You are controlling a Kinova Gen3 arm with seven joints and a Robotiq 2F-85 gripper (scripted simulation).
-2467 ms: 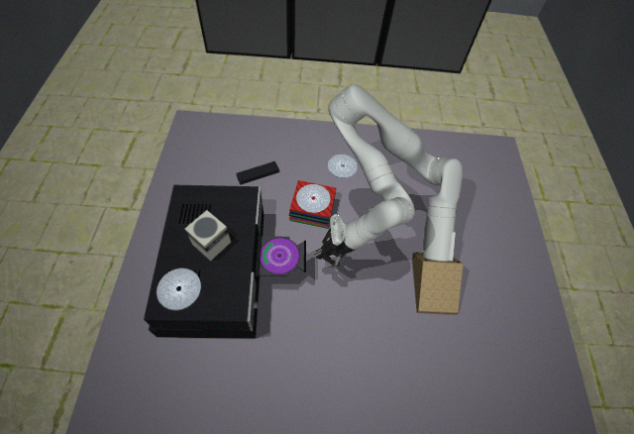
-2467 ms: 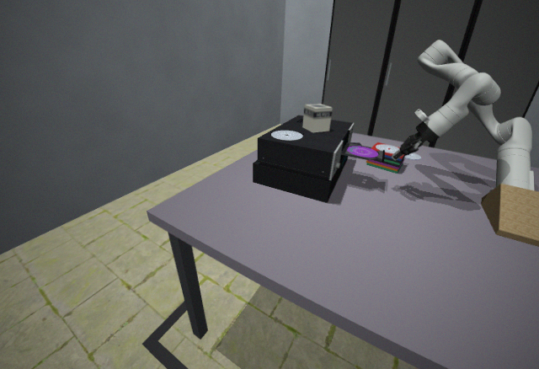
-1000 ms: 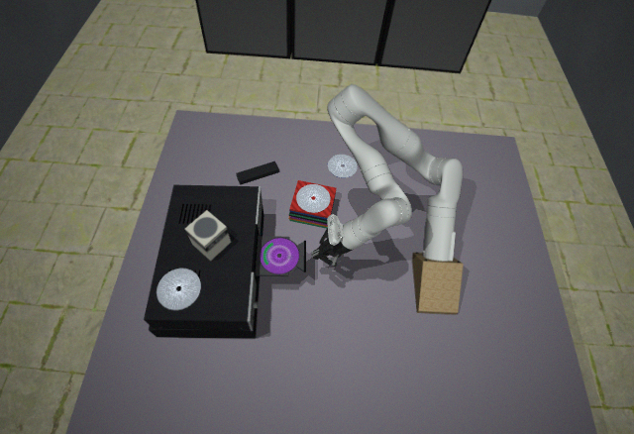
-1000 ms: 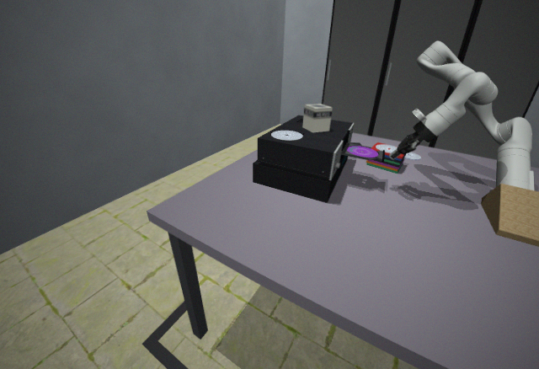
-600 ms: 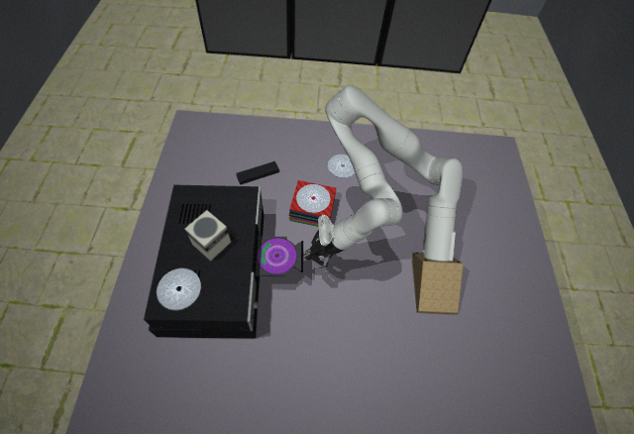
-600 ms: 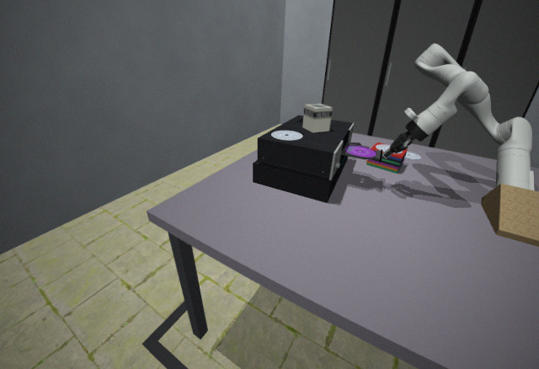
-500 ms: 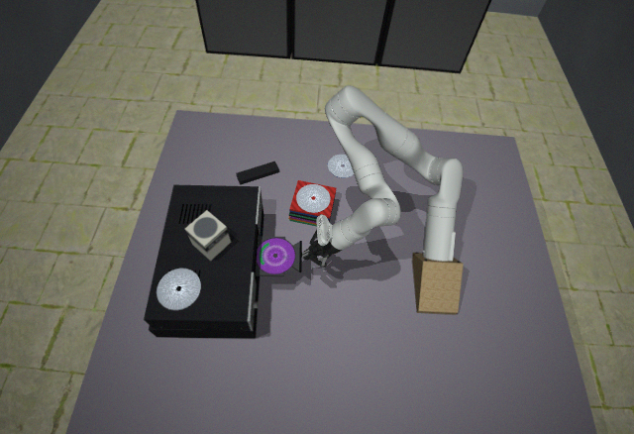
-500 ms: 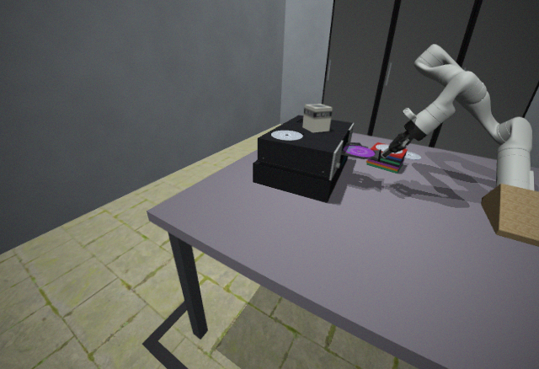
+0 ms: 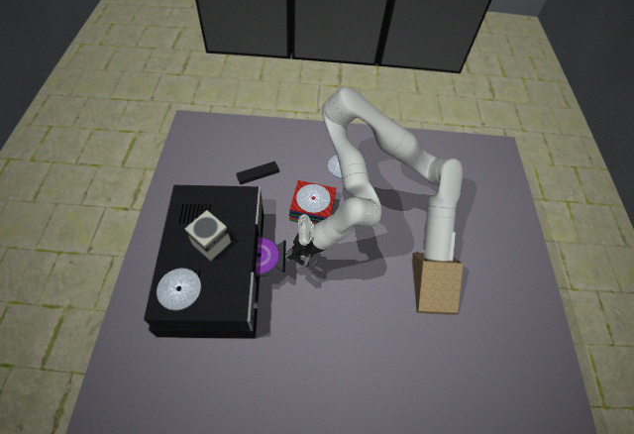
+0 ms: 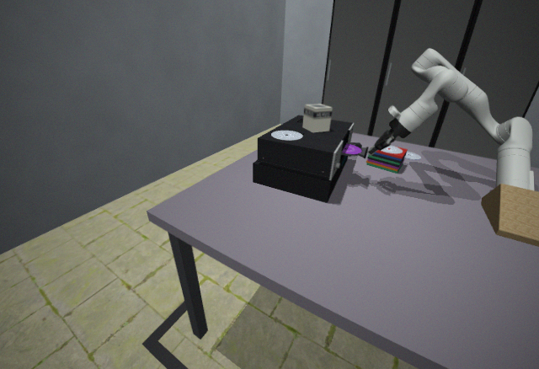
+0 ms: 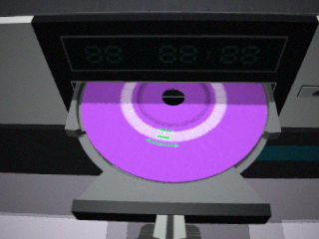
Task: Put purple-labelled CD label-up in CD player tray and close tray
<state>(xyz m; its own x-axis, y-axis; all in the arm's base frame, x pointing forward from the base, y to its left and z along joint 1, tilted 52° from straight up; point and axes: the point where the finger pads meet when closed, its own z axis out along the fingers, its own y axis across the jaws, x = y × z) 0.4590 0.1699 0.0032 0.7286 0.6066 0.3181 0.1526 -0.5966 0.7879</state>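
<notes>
Now: hand 10 cm short of the purple-labelled CD, 1 cm to the right of it and 1 cm above it. The rest, counted from my hand: black remote 38 cm to the right, 20 cm ahead, 14 cm below; beige box 23 cm ahead, 9 cm above, 3 cm to the left.
</notes>
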